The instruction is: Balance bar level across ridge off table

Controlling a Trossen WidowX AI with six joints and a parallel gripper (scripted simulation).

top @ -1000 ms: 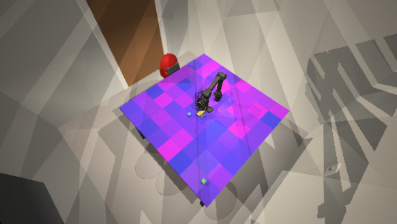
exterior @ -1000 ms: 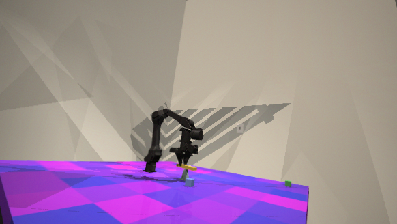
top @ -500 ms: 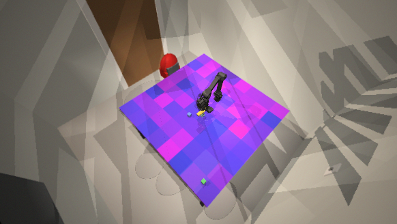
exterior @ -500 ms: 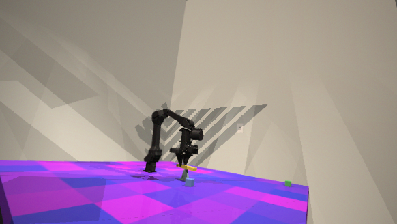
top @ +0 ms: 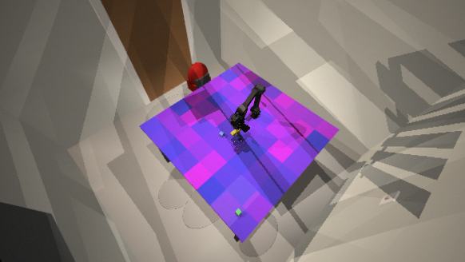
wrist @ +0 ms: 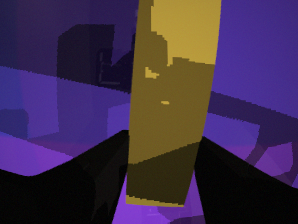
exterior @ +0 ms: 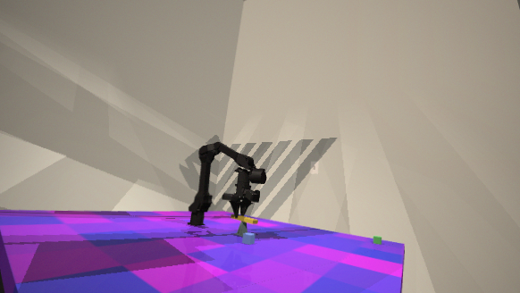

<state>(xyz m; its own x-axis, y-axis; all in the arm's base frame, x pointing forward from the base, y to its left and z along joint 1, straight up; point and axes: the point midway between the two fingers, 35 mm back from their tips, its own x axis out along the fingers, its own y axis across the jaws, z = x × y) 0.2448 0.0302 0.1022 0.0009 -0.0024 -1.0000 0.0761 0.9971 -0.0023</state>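
The yellow bar lies 3 cm ahead of my gripper tip. From my gripper tip the other things lie so: green cube (50 cm ahead, 47 cm to the left, 5 cm below); then light blue cube (13 cm ahead, 9 cm to the right, 5 cm below).
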